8 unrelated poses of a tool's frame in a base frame.
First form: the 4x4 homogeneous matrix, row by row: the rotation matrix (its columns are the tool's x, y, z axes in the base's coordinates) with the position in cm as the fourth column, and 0 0 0 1 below. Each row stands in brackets.
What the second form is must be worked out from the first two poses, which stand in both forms.
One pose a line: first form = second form
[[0.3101 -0.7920 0.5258 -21.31], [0.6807 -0.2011 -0.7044 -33.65], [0.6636 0.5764 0.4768 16.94], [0 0 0 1]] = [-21.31 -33.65 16.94], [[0.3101 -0.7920 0.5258], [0.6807 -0.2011 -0.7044], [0.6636 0.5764 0.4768]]
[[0.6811 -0.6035 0.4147 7.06], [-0.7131 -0.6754 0.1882 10.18], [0.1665 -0.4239 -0.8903 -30.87], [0 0 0 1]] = [7.06 10.18 -30.87], [[0.6811 -0.6035 0.4147], [-0.7131 -0.6754 0.1882], [0.1665 -0.4239 -0.8903]]
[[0.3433 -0.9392 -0.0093 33.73], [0.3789 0.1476 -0.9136 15.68], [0.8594 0.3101 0.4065 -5.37], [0 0 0 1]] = [33.73 15.68 -5.37], [[0.3433 -0.9392 -0.0093], [0.3789 0.1476 -0.9136], [0.8594 0.3101 0.4065]]
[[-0.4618 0.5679 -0.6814 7.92], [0.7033 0.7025 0.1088 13.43], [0.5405 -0.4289 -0.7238 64.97], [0 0 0 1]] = [7.92 13.43 64.97], [[-0.4618 0.5679 -0.6814], [0.7033 0.7025 0.1088], [0.5405 -0.4289 -0.7238]]
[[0.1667 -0.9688 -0.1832 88.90], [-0.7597 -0.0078 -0.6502 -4.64], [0.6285 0.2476 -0.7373 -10.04], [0 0 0 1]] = [88.90 -4.64 -10.04], [[0.1667 -0.9688 -0.1832], [-0.7597 -0.0078 -0.6502], [0.6285 0.2476 -0.7373]]
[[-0.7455 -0.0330 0.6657 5.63], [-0.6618 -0.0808 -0.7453 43.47], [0.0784 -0.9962 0.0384 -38.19], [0 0 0 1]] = [5.63 43.47 -38.19], [[-0.7455 -0.0330 0.6657], [-0.6618 -0.0808 -0.7453], [0.0784 -0.9962 0.0384]]
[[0.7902 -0.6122 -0.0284 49.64], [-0.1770 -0.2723 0.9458 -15.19], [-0.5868 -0.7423 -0.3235 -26.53], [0 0 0 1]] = [49.64 -15.19 -26.53], [[0.7902 -0.6122 -0.0284], [-0.1770 -0.2723 0.9458], [-0.5868 -0.7423 -0.3235]]
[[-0.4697 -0.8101 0.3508 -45.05], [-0.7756 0.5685 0.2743 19.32], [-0.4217 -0.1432 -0.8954 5.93], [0 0 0 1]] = [-45.05 19.32 5.93], [[-0.4697 -0.8101 0.3508], [-0.7756 0.5685 0.2743], [-0.4217 -0.1432 -0.8954]]
